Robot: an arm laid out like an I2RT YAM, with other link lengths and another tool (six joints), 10 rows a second.
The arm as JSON. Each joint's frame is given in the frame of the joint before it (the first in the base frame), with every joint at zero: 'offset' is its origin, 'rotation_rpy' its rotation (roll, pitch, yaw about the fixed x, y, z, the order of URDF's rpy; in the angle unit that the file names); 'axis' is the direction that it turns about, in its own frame. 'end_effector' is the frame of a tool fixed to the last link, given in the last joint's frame.
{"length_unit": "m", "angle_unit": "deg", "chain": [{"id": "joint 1", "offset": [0.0, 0.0, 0.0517], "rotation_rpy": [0.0, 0.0, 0.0], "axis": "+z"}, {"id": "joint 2", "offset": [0.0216, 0.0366, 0.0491], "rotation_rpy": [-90.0, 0.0, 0.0], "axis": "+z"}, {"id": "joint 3", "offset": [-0.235, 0.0, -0.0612], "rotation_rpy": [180.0, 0.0, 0.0], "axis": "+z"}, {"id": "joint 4", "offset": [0.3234, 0.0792, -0.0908], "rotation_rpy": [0.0, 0.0, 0.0], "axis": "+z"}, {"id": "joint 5", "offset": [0.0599, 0.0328, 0.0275], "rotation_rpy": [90.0, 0.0, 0.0], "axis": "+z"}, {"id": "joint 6", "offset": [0.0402, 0.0, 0.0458], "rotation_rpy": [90.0, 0.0, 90.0], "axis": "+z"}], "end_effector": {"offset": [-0.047, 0.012, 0.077], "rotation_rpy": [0.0, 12.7, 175.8]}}
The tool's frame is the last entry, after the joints.
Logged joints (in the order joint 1, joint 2, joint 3, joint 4, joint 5, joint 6), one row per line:
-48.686, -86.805, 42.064, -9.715, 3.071, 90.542
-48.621, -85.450, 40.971, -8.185, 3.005, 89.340
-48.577, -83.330, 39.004, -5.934, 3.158, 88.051
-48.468, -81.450, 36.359, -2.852, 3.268, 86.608
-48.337, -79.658, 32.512, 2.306, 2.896, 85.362
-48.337, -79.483, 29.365, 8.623, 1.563, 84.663
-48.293, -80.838, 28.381, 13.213, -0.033, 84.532
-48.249, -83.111, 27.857, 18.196, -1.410, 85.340
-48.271, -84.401, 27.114, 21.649, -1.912, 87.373
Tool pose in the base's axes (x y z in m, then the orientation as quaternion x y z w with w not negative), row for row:
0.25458, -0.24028, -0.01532, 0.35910, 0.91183, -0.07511, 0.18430
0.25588, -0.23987, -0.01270, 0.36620, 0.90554, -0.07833, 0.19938
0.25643, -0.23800, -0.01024, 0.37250, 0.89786, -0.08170, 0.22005
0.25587, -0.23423, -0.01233, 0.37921, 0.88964, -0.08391, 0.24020
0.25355, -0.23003, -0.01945, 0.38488, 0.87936, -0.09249, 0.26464
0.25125, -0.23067, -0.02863, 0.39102, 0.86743, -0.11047, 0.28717
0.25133, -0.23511, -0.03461, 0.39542, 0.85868, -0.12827, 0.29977
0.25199, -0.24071, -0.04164, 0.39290, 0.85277, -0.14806, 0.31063
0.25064, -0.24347, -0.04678, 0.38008, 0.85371, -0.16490, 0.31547
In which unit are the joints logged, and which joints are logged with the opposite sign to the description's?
The joints are logged in degrees. Opposite sign: joint 2, joint 5, joint 6.
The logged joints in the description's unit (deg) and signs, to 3 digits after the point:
-48.686, 86.805, 42.064, -9.715, -3.071, -90.542
-48.621, 85.450, 40.971, -8.185, -3.005, -89.340
-48.577, 83.330, 39.004, -5.934, -3.158, -88.051
-48.468, 81.450, 36.359, -2.852, -3.268, -86.608
-48.337, 79.658, 32.512, 2.306, -2.896, -85.362
-48.337, 79.483, 29.365, 8.623, -1.563, -84.663
-48.293, 80.838, 28.381, 13.213, 0.033, -84.532
-48.249, 83.111, 27.857, 18.196, 1.410, -85.340
-48.271, 84.401, 27.114, 21.649, 1.912, -87.373

